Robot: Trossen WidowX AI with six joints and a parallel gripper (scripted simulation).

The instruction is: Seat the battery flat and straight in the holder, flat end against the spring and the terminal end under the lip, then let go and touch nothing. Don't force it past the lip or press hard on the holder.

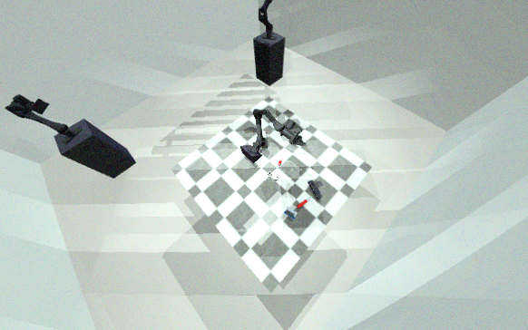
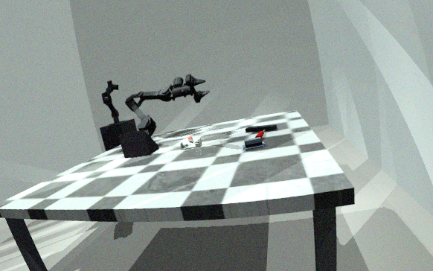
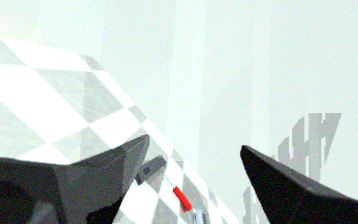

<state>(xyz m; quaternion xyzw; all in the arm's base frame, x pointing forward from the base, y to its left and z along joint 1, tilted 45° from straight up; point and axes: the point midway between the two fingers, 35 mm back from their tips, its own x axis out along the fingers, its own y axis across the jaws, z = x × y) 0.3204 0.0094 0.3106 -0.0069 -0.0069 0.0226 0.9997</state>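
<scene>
Right now the battery is 27 cm below my gripper tip, 12 cm to the right of it and 12 cm behind it. Also, from my gripper tip: black bar (26 cm below, 26 cm ahead, 11 cm to the right).
</scene>
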